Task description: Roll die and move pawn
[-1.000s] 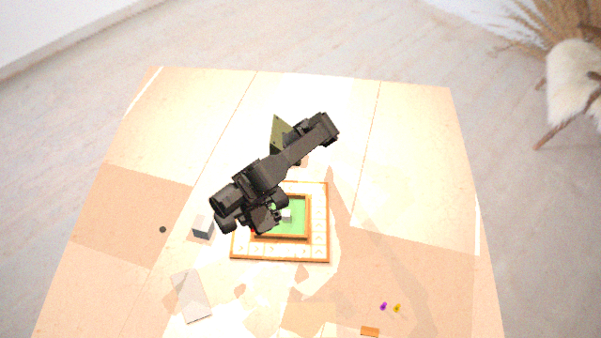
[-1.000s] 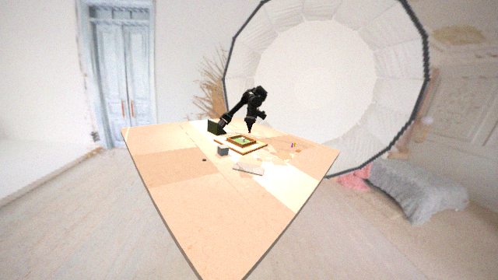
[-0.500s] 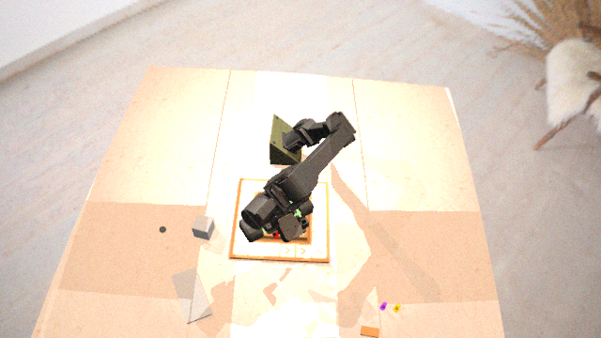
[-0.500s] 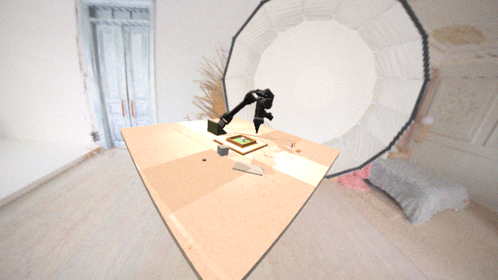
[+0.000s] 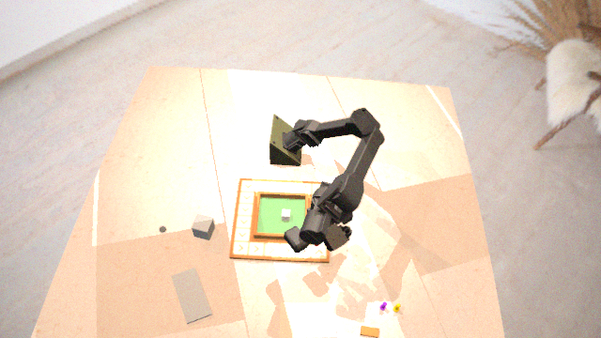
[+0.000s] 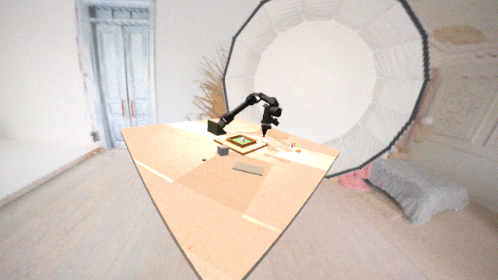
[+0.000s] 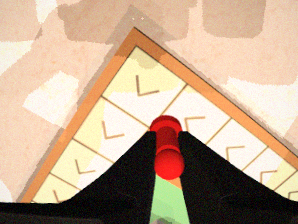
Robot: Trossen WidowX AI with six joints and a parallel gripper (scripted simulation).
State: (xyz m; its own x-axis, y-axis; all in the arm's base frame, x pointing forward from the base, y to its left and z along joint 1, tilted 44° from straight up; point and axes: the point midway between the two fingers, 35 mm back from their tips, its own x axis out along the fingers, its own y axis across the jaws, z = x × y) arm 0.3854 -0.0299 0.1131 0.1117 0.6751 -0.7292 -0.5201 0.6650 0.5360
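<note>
Right now my gripper tip is 130 mm past the white die, 80 mm to the left of it and 50 mm above it. Round my gripper tip: red pawn (10 mm above); green dice tray (130 mm behind, 90 mm to the right, 70 mm below); purple pawn (170 mm ahead, 170 mm to the left, 60 mm below).
</note>
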